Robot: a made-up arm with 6 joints. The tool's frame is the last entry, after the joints.
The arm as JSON. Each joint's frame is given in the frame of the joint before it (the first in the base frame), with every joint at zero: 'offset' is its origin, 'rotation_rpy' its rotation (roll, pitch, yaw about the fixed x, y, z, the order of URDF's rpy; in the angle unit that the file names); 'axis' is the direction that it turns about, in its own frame. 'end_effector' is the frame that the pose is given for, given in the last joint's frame.
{
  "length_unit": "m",
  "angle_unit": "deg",
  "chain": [
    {
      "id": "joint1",
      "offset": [
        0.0,
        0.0,
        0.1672
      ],
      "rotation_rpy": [
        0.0,
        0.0,
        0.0
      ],
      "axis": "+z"
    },
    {
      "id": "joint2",
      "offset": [
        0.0,
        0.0,
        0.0
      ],
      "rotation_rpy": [
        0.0,
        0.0,
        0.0
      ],
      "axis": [
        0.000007,
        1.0,
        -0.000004
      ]
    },
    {
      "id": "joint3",
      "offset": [
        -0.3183,
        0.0,
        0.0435
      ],
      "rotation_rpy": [
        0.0,
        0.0,
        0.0
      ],
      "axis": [
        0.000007,
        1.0,
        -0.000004
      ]
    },
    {
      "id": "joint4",
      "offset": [
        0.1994,
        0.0,
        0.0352
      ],
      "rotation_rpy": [
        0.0,
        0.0,
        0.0
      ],
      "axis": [
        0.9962,
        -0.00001,
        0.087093
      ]
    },
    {
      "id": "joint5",
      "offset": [
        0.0,
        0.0,
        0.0
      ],
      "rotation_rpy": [
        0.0,
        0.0,
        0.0
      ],
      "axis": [
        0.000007,
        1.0,
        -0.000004
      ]
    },
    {
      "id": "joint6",
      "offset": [
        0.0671,
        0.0,
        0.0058
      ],
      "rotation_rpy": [
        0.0,
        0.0,
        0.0
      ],
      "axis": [
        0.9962,
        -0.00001,
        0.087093
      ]
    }
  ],
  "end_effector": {
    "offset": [
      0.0,
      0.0,
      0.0
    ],
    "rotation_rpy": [
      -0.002,
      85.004,
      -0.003
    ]
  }
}
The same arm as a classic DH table. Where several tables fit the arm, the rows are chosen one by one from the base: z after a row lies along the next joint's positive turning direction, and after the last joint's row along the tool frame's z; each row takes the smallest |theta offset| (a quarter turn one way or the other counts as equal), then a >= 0, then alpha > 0; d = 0 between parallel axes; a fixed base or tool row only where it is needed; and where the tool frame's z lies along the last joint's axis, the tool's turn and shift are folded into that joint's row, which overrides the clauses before.
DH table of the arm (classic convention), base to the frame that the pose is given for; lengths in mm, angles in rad. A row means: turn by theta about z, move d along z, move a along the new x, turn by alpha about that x. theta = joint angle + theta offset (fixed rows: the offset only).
joint1: d 167.2  theta offset 0  a 0  alpha -1.5708
joint2: d 0  theta offset 0.1358  a -321.3  alpha 0
joint3: d 0  theta offset 1.3478  a -17.7  alpha 1.5708
joint4: d 201.7  theta offset 0  a 0  alpha -1.5708
joint5: d 0  theta offset 0  a 0.1  alpha 1.5708
joint6: d 67.4  theta offset 0  a 0  alpha 0

